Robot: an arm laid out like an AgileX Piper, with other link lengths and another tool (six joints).
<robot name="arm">
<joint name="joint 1" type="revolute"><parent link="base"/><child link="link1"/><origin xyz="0 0 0.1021" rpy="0 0 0"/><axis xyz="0 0 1"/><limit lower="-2.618" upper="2.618"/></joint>
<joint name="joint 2" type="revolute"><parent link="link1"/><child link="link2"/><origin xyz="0 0 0" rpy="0 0 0"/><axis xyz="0 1 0"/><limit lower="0" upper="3.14"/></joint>
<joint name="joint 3" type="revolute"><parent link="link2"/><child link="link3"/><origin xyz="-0.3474 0 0.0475" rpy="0 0 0"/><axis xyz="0 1 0"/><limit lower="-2.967" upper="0"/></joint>
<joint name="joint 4" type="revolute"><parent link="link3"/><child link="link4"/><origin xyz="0.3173 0 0.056" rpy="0 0 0"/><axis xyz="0.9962 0 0.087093"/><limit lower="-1.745" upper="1.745"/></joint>
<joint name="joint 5" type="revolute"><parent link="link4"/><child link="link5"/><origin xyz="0 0 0" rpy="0 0 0"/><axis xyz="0 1 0"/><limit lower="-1.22" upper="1.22"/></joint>
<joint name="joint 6" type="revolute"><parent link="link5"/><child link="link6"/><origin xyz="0.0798 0 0.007" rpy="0 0 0"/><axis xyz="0.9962 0 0.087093"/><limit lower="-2.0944" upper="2.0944"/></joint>
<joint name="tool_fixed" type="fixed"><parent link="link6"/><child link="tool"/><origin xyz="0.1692 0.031 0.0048" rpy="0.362 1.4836 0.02"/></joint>
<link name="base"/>
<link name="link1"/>
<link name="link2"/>
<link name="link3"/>
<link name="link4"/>
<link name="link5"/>
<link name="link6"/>
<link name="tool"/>
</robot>
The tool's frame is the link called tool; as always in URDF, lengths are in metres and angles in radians.
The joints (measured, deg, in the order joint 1, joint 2, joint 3, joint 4, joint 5, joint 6), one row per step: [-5.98 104.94 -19.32 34.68 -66.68 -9.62]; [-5.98 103.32 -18.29 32.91 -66.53 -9.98]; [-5.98 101.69 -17.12 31.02 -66.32 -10.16]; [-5.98 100.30 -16.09 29.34 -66.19 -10.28]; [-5.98 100.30 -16.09 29.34 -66.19 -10.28]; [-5.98 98.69 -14.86 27.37 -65.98 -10.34]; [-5.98 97.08 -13.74 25.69 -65.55 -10.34]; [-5.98 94.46 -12.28 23.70 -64.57 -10.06]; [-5.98 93.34 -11.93 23.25 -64.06 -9.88]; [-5.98 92.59 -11.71 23.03 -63.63 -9.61]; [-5.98 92.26 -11.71 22.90 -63.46 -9.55]
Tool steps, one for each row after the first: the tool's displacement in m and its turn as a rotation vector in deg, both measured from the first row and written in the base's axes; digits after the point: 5 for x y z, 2 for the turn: [-0.00170 0.00655 0.00650 -0.54 -0.23 1.85]; [-0.00443 0.01379 0.01199 -0.93 -0.38 3.78]; [-0.00707 0.02026 0.01655 -1.29 -0.54 5.47]; [-0.00707 0.02026 0.01655 -1.29 -0.54 5.47]; [-0.01067 0.02804 0.02120 -1.64 -0.68 7.44]; [-0.01452 0.03504 0.02524 -1.79 -0.78 9.12]; [-0.02027 0.04392 0.03219 -1.62 -1.23 11.08]; [-0.02172 0.04620 0.03616 -1.43 -1.64 11.52]; [-0.02281 0.04754 0.03855 -1.13 -1.94 11.70]; [-0.02261 0.04815 0.04023 -1.08 -2.15 11.83]
